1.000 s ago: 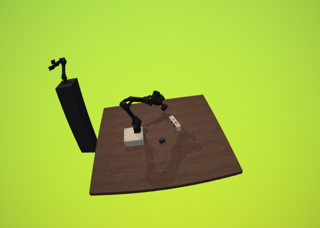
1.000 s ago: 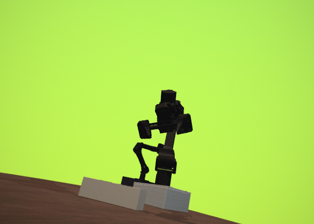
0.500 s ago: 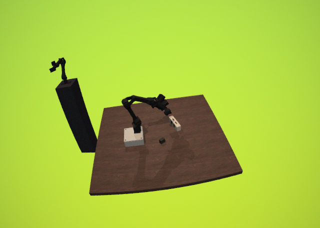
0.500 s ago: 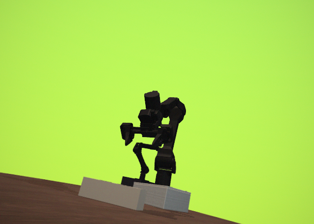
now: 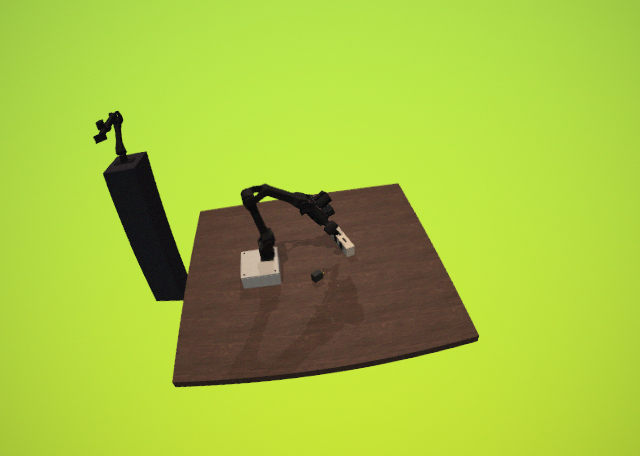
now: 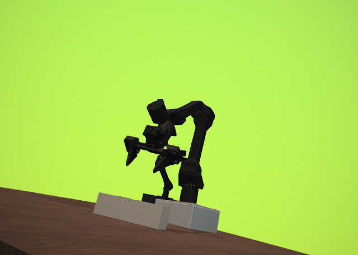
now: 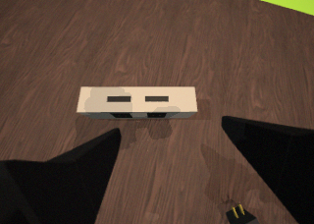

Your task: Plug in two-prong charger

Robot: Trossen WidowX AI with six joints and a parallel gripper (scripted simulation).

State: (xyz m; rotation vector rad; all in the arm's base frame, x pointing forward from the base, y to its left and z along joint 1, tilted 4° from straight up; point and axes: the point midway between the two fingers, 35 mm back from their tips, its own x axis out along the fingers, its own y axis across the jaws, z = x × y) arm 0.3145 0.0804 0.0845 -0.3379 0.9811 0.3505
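The charger lies 9 cm behind my gripper tip, 17 cm to the right of it and 13 cm below it.
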